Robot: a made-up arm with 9 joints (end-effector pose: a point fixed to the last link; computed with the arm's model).
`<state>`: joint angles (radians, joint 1 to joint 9).
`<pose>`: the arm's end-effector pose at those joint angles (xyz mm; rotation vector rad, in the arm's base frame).
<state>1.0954 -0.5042 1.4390 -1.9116 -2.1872 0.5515 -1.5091 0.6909 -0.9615</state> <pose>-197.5 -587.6 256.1 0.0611 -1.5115 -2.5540</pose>
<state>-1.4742 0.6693 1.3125 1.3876 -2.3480 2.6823 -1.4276 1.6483 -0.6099</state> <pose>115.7 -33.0 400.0 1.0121 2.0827 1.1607</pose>
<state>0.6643 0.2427 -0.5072 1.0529 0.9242 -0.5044 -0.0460 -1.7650 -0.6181</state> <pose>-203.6 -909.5 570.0 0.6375 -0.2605 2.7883</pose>
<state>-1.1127 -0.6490 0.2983 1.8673 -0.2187 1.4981 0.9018 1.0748 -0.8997</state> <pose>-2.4 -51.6 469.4 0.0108 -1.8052 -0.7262</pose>
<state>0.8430 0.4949 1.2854 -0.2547 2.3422 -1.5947 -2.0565 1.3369 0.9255</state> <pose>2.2 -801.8 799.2 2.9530 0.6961 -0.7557</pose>
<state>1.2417 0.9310 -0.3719 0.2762 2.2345 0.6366 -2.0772 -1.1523 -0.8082</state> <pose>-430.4 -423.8 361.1 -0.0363 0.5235 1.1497</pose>
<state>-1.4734 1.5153 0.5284 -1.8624 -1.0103 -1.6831 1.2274 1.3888 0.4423</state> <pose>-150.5 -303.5 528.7 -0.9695 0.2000 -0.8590</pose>
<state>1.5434 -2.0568 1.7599 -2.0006 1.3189 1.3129 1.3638 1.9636 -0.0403</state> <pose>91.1 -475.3 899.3 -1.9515 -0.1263 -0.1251</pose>
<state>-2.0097 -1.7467 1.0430 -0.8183 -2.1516 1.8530 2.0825 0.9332 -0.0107</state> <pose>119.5 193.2 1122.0 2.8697 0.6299 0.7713</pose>
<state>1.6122 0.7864 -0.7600 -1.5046 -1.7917 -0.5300 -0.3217 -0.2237 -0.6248</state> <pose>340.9 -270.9 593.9 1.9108 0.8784 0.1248</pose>
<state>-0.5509 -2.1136 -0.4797 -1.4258 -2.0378 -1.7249 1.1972 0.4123 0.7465</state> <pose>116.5 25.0 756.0 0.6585 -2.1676 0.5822</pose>
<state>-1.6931 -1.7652 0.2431 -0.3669 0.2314 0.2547 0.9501 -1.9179 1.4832</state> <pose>22.8 661.9 649.6 -1.7236 -1.0438 -2.2357</pose>
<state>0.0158 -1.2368 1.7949 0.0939 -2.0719 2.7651 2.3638 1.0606 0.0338</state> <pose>414.5 -196.3 597.4 1.9989 -1.0405 -0.6061</pose>
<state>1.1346 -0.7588 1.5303 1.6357 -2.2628 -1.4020 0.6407 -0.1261 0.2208</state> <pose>-102.5 -342.5 108.0 1.4312 1.4481 -1.9665</pose>
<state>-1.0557 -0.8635 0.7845 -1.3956 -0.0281 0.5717 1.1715 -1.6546 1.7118</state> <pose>-96.2 259.0 743.6 -1.6963 -0.8321 -0.9659</pose>
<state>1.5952 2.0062 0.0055 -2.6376 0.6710 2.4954 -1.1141 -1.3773 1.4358</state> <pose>-3.4 -355.9 361.8 -0.0622 0.7831 1.2849</pose>
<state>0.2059 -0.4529 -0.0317 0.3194 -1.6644 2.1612 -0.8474 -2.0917 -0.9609</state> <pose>176.1 -458.1 398.2 2.0449 0.4975 -0.3946</pose>
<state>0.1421 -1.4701 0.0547 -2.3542 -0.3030 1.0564 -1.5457 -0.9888 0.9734</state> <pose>-145.7 -328.8 461.5 -0.6190 -0.8426 -2.8317</pose>
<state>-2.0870 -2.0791 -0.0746 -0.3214 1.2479 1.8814 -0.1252 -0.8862 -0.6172</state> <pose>31.3 429.0 704.3 0.7058 2.5713 -1.6403</pose>
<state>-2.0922 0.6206 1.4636 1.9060 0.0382 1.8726 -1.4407 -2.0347 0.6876</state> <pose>74.2 125.9 1075.9 0.3460 -0.7169 -0.8213</pose>
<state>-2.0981 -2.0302 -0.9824 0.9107 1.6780 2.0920 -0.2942 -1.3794 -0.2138</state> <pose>409.6 250.8 512.8 -2.2609 -0.8274 1.3324</pose>
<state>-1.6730 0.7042 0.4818 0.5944 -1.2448 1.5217 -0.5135 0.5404 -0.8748</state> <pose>-177.6 152.0 814.5 0.0671 3.0736 -0.2171</pose>
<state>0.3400 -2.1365 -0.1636 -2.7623 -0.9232 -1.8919 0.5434 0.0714 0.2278</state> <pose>613.3 -97.0 339.0 -0.9548 -0.3583 0.6854</pose>
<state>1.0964 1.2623 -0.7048 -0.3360 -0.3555 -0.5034 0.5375 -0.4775 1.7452</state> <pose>130.7 -841.4 -105.9 0.8413 -0.8188 -1.8680</pose>
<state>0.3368 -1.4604 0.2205 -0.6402 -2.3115 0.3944 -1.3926 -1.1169 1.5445</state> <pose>25.7 -740.0 401.3 -0.8823 0.1568 -1.5542</pose>
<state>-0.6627 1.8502 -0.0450 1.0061 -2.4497 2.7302 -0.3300 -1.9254 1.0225</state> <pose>-150.1 78.2 228.9 0.5672 -0.7824 -2.1227</pose>
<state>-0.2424 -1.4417 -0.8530 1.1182 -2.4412 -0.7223 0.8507 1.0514 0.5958</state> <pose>-318.0 -229.7 177.3 -1.4250 0.3112 -2.1173</pose>
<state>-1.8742 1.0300 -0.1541 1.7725 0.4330 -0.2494 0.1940 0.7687 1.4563</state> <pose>-444.7 165.5 503.2 -0.1865 0.7584 0.3532</pose>
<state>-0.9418 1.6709 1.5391 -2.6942 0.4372 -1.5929 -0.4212 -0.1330 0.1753</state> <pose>-427.5 -88.6 472.3 -0.1347 2.0219 -0.8403</pose>
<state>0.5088 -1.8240 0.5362 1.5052 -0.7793 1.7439 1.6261 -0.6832 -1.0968</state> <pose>183.0 -334.8 519.7 1.0744 -1.3419 -0.5026</pose>
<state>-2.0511 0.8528 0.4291 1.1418 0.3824 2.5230 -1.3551 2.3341 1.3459</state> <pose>163.7 208.8 1079.5 -0.0237 1.1283 1.4251</pose>
